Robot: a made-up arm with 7 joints.
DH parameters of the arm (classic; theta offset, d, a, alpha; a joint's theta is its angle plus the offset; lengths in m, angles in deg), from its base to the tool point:
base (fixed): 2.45 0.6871 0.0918 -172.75
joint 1: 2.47 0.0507 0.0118 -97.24
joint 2: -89.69 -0.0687 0.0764 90
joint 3: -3.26 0 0.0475 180
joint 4: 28.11 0 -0.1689 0
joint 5: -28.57 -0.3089 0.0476 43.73
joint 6: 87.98 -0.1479 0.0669 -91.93
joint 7: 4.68 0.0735 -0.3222 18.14
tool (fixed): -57.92 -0.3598 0 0
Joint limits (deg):
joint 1: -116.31..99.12
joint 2: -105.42..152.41
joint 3: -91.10..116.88
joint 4: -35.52..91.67
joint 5: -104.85..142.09
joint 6: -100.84..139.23
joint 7: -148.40..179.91
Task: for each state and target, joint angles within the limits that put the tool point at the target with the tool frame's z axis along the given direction. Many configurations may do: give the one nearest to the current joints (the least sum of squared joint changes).
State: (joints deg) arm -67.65 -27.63 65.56 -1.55 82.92 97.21 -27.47
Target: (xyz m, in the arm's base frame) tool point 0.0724 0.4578 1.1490 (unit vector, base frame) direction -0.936 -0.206 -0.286
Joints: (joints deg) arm -23.36 -55.13 56.46 -9.05 127.29 121.99 -21.55
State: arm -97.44 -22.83 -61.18 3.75 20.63 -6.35 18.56
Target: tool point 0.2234 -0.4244 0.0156 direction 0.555 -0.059 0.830
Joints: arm -115.58 22.43 -42.49 -9.36 -12.70 2.53 -23.58
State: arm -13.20 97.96 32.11 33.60 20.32 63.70 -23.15
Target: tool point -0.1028 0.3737 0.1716 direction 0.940 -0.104 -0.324
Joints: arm -40.69 104.78 16.27 49.28 0.07 79.56 -48.77
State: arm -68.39 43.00 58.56 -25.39 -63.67 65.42 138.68
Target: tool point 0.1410 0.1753 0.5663 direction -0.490 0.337 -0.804
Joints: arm -33.52 43.06 74.37 -35.52 -55.96 73.55 125.67
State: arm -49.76 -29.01 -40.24 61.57 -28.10 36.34 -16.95
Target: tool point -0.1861 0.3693 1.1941 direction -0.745 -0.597 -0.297
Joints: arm -6.29 -58.24 -66.82 86.35 -42.29 28.58 -26.61
